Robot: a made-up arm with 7 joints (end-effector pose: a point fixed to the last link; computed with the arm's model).
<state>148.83 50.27 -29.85 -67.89 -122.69 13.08 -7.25</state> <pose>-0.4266 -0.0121 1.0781 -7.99 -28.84 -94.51</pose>
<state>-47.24 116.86 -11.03 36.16 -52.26 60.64 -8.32</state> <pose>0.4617 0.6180 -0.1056 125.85 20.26 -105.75</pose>
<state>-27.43 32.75 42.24 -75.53 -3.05 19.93 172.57</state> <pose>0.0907 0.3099 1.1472 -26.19 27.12 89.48</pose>
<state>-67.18 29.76 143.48 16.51 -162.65 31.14 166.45</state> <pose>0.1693 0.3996 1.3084 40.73 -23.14 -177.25</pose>
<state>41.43 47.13 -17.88 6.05 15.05 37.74 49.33</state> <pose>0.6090 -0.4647 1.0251 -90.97 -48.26 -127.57</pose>
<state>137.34 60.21 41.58 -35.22 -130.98 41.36 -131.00</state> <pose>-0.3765 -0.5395 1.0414 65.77 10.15 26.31</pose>
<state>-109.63 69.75 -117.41 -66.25 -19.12 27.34 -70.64</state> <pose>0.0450 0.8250 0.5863 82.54 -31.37 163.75</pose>
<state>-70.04 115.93 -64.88 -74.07 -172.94 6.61 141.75</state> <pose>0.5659 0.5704 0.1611 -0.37 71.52 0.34</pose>
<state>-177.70 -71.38 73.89 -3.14 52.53 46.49 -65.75</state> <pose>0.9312 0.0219 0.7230 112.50 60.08 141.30</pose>
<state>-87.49 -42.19 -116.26 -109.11 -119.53 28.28 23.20</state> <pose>0.2545 -0.2036 0.8714 -123.63 -43.64 -47.70</pose>
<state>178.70 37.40 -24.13 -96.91 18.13 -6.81 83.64</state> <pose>-0.0986 0.1126 1.0729 -48.53 56.63 -29.28</pose>
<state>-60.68 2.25 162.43 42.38 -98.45 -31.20 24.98</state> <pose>-0.0842 -0.1010 1.3442 14.03 51.05 -123.55</pose>
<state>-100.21 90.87 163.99 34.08 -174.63 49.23 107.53</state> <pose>-0.1724 0.9381 0.5395 161.86 -72.69 119.34</pose>
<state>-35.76 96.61 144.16 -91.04 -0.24 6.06 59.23</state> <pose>0.4056 0.4979 0.0675 149.67 -19.71 -173.61</pose>
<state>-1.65 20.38 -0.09 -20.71 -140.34 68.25 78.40</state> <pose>0.1586 -0.0051 1.3092 -26.52 -65.80 -9.15</pose>
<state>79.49 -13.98 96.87 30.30 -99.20 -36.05 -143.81</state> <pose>-0.1307 0.3303 1.2872 -33.97 -54.82 -11.72</pose>
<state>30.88 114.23 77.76 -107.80 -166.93 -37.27 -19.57</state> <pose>0.7043 -0.0765 0.3261 73.51 52.51 110.22</pose>
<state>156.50 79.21 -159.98 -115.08 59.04 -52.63 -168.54</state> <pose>-0.5530 -0.0611 0.3258 103.95 12.11 168.81</pose>
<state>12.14 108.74 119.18 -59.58 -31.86 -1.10 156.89</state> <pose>0.7482 0.1380 0.0353 127.78 25.78 162.99</pose>
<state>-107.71 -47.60 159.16 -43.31 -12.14 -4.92 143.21</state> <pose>0.0742 -0.4444 1.1772 -13.95 -8.80 81.76</pose>
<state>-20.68 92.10 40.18 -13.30 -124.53 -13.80 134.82</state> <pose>0.9365 0.3400 0.5148 -76.08 -47.97 -85.03</pose>
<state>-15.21 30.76 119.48 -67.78 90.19 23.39 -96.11</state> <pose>0.4661 0.4018 1.0676 72.95 -27.53 -171.08</pose>
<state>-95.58 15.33 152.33 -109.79 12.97 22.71 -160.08</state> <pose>-0.1433 0.4241 0.8583 -101.45 -23.36 43.41</pose>
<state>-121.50 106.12 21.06 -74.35 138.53 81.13 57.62</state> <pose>-0.3603 0.6514 0.5043 -22.53 -38.35 -159.97</pose>
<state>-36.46 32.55 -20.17 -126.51 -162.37 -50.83 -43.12</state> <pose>0.2308 -0.0874 0.9778 -51.62 4.79 174.37</pose>
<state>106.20 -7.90 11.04 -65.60 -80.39 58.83 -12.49</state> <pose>0.2218 0.3335 1.0880 -48.61 -62.31 -126.55</pose>
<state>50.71 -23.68 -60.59 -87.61 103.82 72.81 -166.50</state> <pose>-0.4193 0.0602 1.0216 35.06 -85.31 47.87</pose>
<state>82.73 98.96 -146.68 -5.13 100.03 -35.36 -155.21</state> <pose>0.1114 -0.9457 0.3262 77.42 -20.51 -16.36</pose>
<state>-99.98 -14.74 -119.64 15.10 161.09 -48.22 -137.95</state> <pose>-0.0985 -0.2810 1.2680 -66.45 -44.84 132.35</pose>
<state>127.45 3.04 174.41 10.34 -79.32 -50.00 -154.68</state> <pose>0.0655 -0.1232 1.3507 -43.10 -25.42 -151.01</pose>
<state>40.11 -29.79 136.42 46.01 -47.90 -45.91 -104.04</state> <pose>-0.4368 0.3353 1.1651 60.61 -13.21 -140.78</pose>
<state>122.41 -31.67 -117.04 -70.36 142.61 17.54 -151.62</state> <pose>-0.0568 0.3472 1.1923 62.33 -30.53 -76.83</pose>
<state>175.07 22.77 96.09 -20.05 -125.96 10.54 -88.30</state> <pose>-0.2816 -0.1900 1.3139 -6.21 41.67 -145.55</pose>
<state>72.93 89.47 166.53 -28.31 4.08 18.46 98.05</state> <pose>0.3170 -0.8959 0.2717 167.76 81.01 98.28</pose>
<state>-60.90 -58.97 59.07 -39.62 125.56 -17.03 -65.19</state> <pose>-0.4937 -0.6768 0.8271 -34.63 60.91 167.03</pose>
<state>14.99 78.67 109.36 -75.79 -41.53 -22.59 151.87</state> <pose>0.7342 0.1493 0.4746 96.04 32.78 170.33</pose>
